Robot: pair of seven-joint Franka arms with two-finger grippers.
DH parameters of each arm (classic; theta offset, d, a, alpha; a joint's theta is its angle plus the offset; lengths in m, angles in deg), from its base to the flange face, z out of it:
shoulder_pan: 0 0.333 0 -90
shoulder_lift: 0 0 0 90
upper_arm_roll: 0 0.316 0.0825 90
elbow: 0 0 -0.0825 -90
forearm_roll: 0 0.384 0 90
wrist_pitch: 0 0 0.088 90
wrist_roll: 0 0.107 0 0
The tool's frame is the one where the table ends.
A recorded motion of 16 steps. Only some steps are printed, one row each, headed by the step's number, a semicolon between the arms.
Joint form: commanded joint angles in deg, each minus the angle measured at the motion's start. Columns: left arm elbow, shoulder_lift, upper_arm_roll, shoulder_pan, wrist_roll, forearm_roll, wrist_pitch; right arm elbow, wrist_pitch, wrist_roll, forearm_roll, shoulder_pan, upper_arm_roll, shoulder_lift.
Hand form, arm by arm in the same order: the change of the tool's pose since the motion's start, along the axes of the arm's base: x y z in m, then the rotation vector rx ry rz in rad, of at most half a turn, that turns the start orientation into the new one. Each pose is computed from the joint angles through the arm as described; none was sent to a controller.
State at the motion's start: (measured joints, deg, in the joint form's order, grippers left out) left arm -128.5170 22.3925 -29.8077 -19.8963 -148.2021 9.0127 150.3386; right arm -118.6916 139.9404 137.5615 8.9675 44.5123 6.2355 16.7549
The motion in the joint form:
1: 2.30 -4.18 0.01 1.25 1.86 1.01 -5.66; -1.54 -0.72 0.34 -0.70 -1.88 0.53 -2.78
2: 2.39 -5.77 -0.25 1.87 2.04 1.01 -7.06; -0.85 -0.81 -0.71 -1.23 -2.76 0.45 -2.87
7: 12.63 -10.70 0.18 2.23 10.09 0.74 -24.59; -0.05 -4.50 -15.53 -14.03 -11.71 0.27 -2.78
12: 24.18 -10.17 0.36 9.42 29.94 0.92 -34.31; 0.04 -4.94 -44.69 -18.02 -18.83 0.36 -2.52
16: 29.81 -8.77 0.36 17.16 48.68 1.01 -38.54; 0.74 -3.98 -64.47 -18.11 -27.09 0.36 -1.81
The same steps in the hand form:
1: 0.0212 0.0041 0.0407 0.0318 -0.0516 -0.0253; 0.0051 -0.0150 0.0159 0.0004 -0.0130 -0.0186
2: 0.0246 0.0075 0.0528 0.0409 -0.0646 -0.0227; 0.0149 -0.0190 0.0219 0.0056 -0.0291 -0.0110
7: 0.0571 0.0042 0.1431 0.1306 -0.0880 -0.1261; 0.0791 -0.0893 0.0208 -0.1460 -0.1272 0.2455
12: 0.1376 0.0508 0.2154 0.1306 -0.1176 -0.3157; 0.1212 -0.1490 0.0182 -0.2013 -0.1592 0.6808
16: 0.1976 0.1197 0.2417 0.1287 -0.1188 -0.4940; 0.1653 -0.2216 0.0177 -0.2050 -0.1714 0.8834

